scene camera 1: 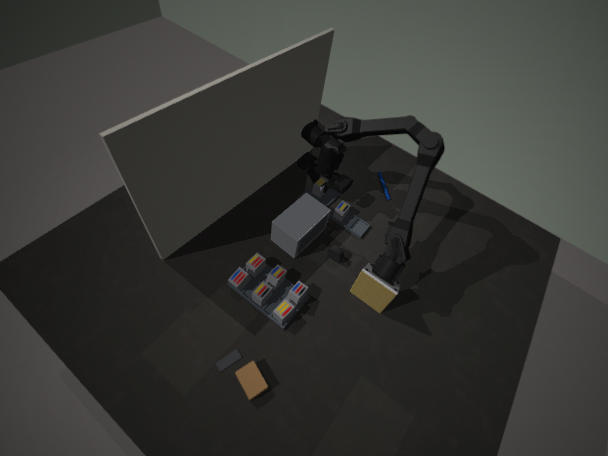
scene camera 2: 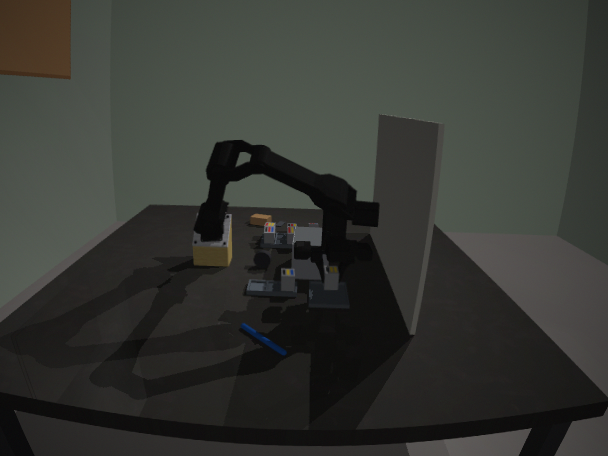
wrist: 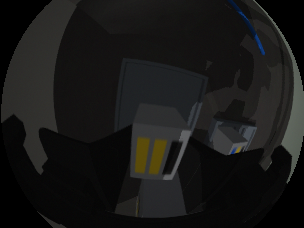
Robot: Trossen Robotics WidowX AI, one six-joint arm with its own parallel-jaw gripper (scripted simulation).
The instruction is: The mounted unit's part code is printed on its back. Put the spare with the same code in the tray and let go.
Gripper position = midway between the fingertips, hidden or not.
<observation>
My gripper (scene camera 2: pixel 330 282) carries a grey spare (wrist: pixel 159 134). Also in view: a tan block (scene camera 1: pixel 249 376).
My gripper shows as well in scene camera 1 (scene camera 1: pixel 320 189) and in the wrist view (wrist: pixel 155 131). The wrist view does not show the tan block, which is hidden by my gripper.
</observation>
